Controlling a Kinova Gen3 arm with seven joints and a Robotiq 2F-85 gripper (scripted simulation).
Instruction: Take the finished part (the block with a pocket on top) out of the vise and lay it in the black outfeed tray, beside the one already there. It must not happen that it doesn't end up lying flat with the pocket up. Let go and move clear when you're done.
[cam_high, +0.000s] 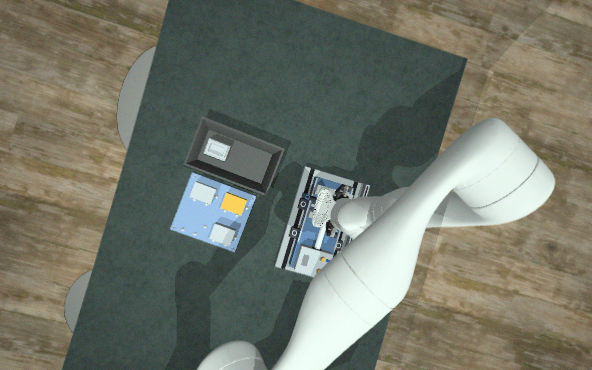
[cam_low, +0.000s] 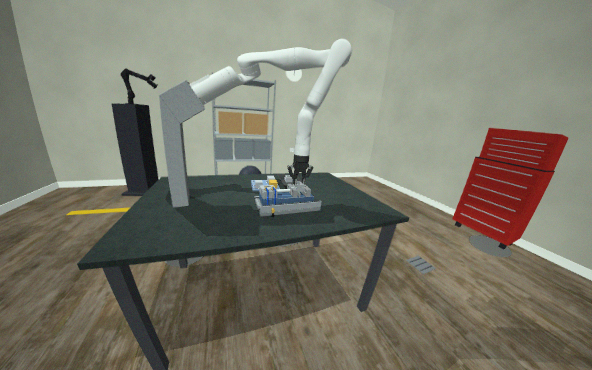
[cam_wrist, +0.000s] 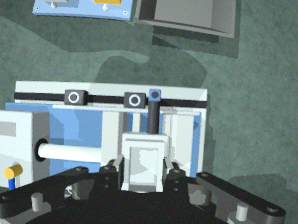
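Right now the vise is 60 mm behind my hand, 10 mm to the right of it and 80 mm below it. From my hand the other things lie so: light blue fixture plate (170 mm behind, 270 mm to the left, 120 mm below); orange block (120 mm behind, 230 mm to the left, 100 mm below).
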